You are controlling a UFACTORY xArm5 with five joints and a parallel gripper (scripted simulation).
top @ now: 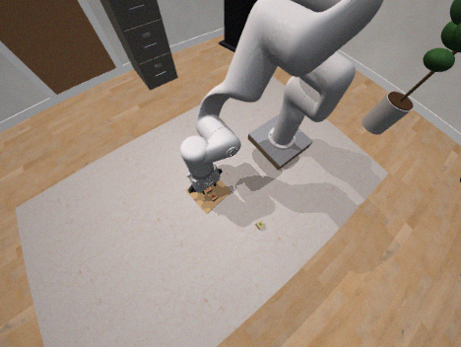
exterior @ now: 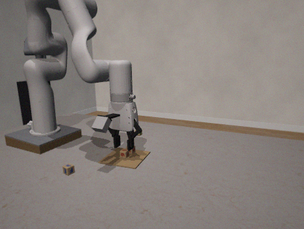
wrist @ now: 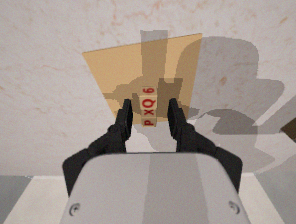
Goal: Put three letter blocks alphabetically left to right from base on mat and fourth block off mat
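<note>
Right now my hand is 5 cm above the tan mat. The rest, counted from my hand: blue-lettered block: 15 cm to the right, 12 cm behind, 4 cm below.
</note>
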